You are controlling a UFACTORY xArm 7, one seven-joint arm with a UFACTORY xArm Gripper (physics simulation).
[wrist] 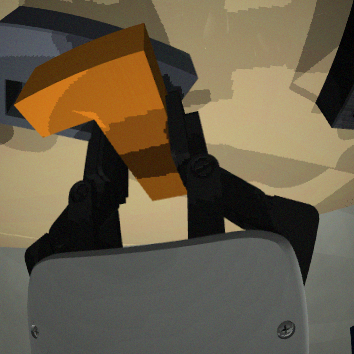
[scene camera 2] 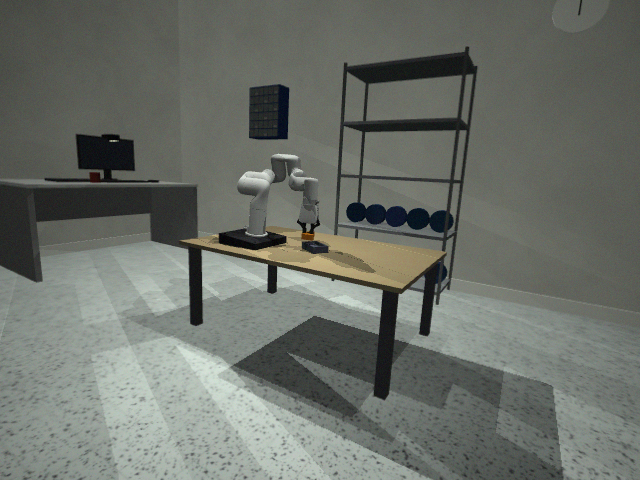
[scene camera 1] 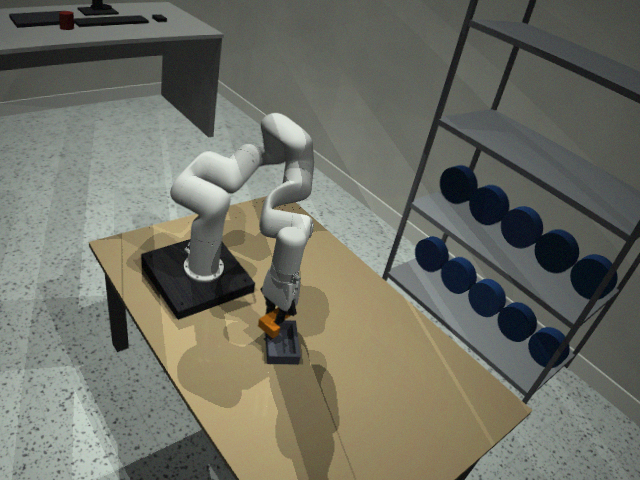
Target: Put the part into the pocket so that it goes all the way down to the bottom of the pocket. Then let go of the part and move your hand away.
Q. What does the gripper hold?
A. An orange L-shaped part.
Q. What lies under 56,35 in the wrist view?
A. A pocket block.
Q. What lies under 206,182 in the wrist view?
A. The gripper.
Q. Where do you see an orange L-shaped part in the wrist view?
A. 115,79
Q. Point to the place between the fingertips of the gripper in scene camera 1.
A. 274,318
